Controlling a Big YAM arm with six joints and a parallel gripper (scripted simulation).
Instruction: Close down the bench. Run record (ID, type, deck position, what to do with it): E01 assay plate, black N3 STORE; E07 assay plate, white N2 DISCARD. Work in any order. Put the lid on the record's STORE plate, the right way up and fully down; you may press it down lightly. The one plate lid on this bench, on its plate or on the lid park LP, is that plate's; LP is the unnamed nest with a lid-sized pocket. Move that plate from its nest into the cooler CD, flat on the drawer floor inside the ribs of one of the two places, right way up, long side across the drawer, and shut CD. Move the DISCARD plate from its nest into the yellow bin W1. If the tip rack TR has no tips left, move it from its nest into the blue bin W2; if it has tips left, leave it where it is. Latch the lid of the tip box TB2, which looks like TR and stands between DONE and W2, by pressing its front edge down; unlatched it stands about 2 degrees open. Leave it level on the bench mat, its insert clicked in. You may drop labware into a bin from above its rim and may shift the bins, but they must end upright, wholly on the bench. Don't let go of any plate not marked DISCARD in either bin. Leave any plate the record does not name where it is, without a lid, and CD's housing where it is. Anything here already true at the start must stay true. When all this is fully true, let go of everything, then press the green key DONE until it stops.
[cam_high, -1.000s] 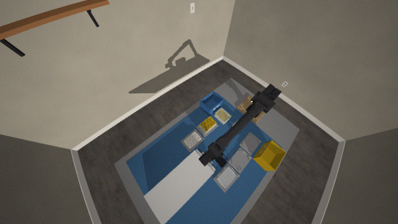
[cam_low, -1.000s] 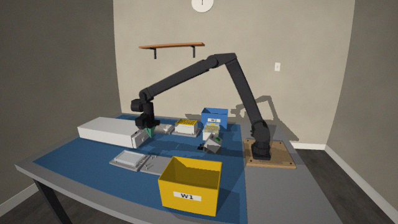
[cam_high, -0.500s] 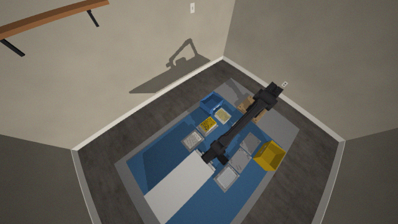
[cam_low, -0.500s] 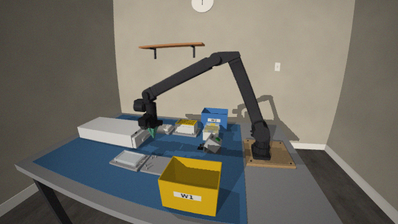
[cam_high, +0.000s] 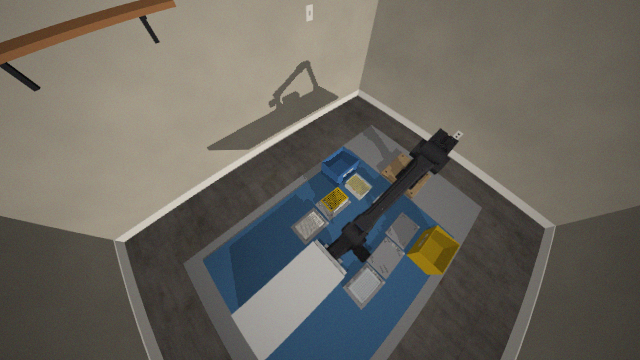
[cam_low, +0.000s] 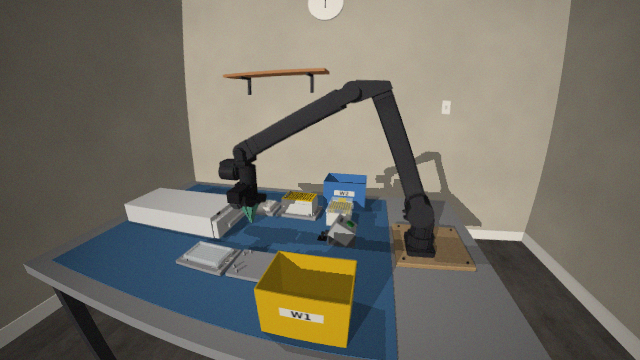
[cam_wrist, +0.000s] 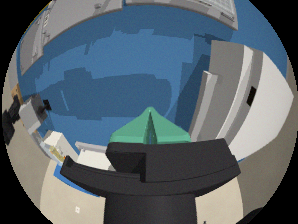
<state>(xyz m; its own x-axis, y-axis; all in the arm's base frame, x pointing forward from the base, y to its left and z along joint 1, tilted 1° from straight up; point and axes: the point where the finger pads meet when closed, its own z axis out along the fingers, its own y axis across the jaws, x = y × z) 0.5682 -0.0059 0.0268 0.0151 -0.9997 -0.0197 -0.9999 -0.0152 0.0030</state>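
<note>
The white plate is 180 mm to the right of my hand, 50 mm ahead of it and 20 mm below it. Round my hand: grey plate lid (170 mm ahead, 20 mm below); cooler drawer (200 mm ahead, 20 mm below); black plate (170 mm ahead, 20 mm below).
</note>
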